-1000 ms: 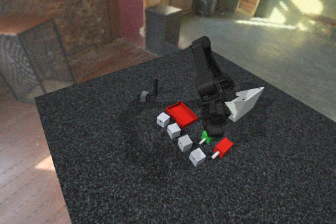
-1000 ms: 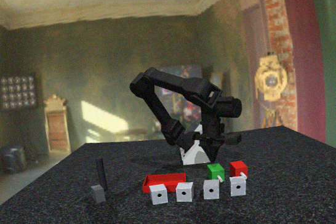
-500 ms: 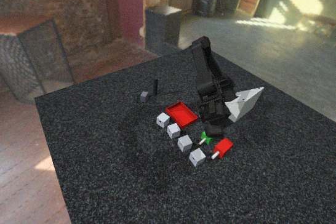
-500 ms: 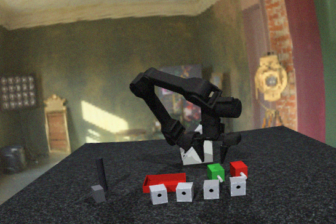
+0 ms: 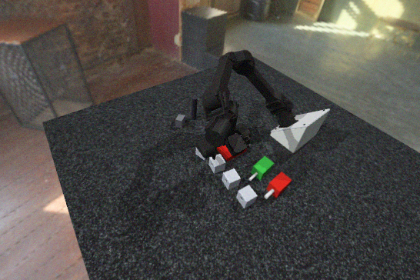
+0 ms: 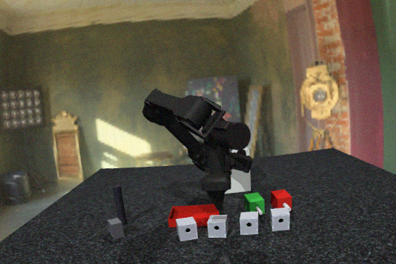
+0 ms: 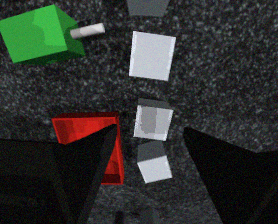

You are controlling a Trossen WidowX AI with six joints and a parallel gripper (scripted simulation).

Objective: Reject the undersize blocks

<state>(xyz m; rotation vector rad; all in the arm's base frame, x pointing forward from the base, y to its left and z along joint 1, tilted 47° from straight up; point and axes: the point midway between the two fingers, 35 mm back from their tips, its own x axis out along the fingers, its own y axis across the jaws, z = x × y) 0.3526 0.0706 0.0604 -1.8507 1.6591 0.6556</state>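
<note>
My gripper tip is now 90 mm past the red reject tray, 80 mm to the left of it and 70 mm above it. From my gripper tip the other things lie so: green gauge (110 mm behind, 100 mm to the left, 60 mm below); then red gauge (180 mm to the left, 110 mm behind, 60 mm below).
</note>
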